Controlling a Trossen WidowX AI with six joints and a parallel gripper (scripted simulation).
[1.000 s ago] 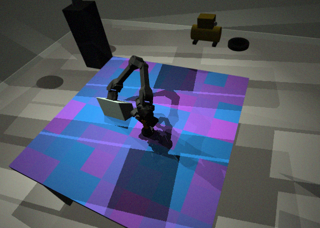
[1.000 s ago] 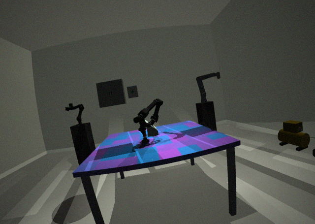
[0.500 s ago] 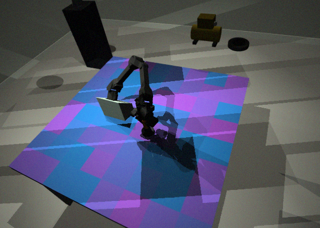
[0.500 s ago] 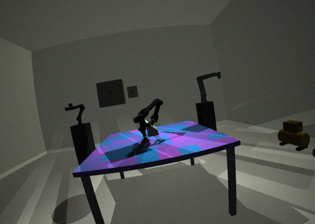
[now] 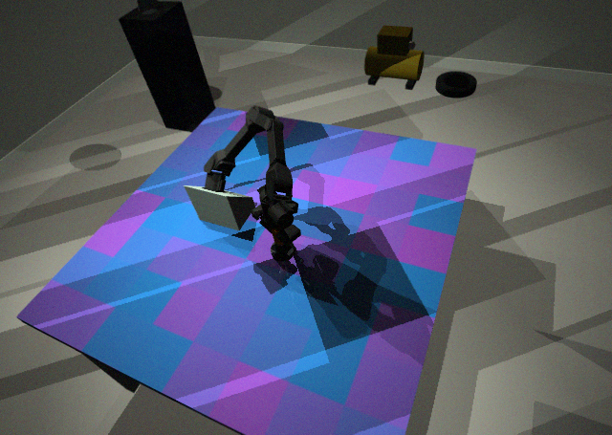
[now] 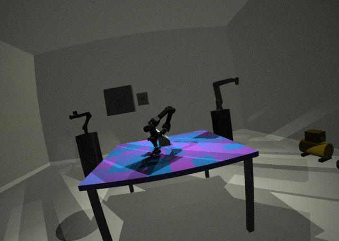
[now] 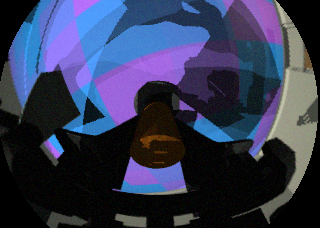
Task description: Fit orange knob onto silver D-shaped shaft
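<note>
Right now the orange knob is 30 mm above my gripper tip. The rest, counted from my gripper tip: round dark pedestal (40 mm below).
</note>
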